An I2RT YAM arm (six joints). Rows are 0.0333 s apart.
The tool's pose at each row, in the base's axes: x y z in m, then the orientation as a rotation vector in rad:
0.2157 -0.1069 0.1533 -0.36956 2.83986 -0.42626
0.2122 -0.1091 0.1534 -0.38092 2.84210 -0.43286
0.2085 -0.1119 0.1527 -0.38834 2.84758 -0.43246
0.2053 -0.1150 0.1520 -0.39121 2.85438 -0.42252
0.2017 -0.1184 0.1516 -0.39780 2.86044 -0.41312
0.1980 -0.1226 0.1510 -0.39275 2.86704 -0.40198
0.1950 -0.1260 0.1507 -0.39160 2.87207 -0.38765
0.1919 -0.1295 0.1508 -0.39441 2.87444 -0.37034
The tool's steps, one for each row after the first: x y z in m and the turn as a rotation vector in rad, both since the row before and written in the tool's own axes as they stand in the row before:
0.0039 -0.0013 -0.0005 0.00268 0.00380 -0.00856
0.0044 -0.0016 0.0004 -0.00219 0.00532 -0.00527
0.0040 -0.0019 0.0006 -0.00820 0.00439 -0.00126
0.0044 -0.0022 0.0003 -0.00802 0.00393 -0.00382
0.0048 -0.0028 0.0006 -0.00817 0.00380 0.00425
0.0039 -0.0024 0.0003 -0.01024 0.00177 0.00193
0.0039 -0.0026 -0.0001 -0.01196 -0.00122 -0.00043

